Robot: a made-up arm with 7 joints.
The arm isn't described. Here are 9 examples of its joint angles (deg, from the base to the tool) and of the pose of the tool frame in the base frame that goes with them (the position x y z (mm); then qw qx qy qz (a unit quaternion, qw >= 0)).
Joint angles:
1: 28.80 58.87 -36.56 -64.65 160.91 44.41 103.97
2: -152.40 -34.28 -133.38 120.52 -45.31 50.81 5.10
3: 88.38 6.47 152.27 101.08 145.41 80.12 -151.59
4: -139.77 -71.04 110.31 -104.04 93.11 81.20 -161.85
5: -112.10 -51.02 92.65 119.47 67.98 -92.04 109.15
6: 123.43 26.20 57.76 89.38 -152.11 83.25 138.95
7: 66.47 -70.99 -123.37 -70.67 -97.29 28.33 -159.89
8: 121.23 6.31 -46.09 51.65 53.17 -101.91 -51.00
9: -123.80 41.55 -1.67 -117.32 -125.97 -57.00 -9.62
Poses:
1: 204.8 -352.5 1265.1 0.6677 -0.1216 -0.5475 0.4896
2: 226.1 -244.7 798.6 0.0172 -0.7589 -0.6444 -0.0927
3: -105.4 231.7 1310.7 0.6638 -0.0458 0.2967 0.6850
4: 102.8 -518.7 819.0 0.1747 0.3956 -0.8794 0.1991
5: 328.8 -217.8 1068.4 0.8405 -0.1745 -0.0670 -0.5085
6: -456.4 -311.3 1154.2 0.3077 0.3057 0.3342 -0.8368
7: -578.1 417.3 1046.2 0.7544 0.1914 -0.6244 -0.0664
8: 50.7 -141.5 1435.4 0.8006 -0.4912 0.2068 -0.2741
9: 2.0 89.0 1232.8 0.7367 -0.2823 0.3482 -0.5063
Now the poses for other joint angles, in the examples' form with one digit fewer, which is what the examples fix.
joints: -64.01 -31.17 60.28 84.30 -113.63 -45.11 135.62
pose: 182 -281 1178 0.586 0.255 0.760 -0.116
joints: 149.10 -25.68 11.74 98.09 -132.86 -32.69 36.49
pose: -128 24 1199 0.506 0.454 -0.602 -0.418
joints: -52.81 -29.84 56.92 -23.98 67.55 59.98 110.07
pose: -436 -391 1347 0.146 0.173 0.606 -0.763
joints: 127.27 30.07 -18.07 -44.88 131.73 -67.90 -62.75
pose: -100 -157 1467 0.042 0.227 -0.363 0.903
